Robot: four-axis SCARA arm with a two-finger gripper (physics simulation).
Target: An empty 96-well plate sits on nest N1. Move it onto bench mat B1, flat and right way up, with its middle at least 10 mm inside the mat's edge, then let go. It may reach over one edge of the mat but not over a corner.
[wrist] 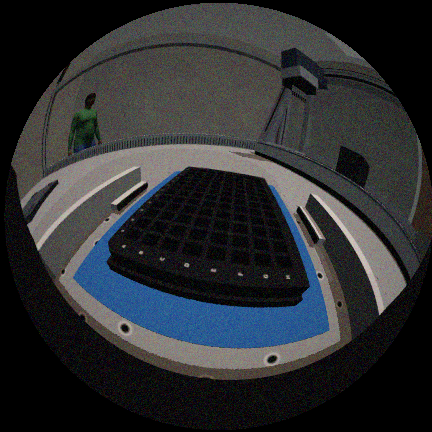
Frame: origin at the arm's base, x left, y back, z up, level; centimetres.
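Where they show: gripper, between the fingertips: (222, 184).
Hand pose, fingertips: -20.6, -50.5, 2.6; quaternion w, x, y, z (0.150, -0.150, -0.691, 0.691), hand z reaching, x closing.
Things, the pixels of their top centre, and the offset from my fingertips, as dx, dy, dz. "spot": a spot on its surface instead. Level surfaces: height alone.
- black 96-well plate, centre of its top: (219, 194) +1.1, +2.4, +0.3
- blue mat, height of its surface: dz -1.1
- dark raised rail, a spot on its surface: (345, 175) spot: -30.9, -2.5, +3.8
- grey column-mounted device, a spot on its surface: (300, 75) spot: -26.8, -18.7, +31.1
The black 96-well plate (210, 225) lies flat and right way up on a blue mat (200, 320), its wells and row letters facing up. Blue shows along its near end and both long sides; the mat's far edge is hidden behind the plate, and no label shows on the mat. My gripper (222, 184) is open around the plate, one finger beyond each long side, with a visible gap on both sides. The fingers hold nothing. Nest N1 cannot be told apart in this view.
A light grey border (200, 357) with dark round holes surrounds the blue. A dark raised rail (345, 175) runs along the right. A grey column-mounted device (300, 75) stands at the back right. A person in green (86, 125) stands at the back left.
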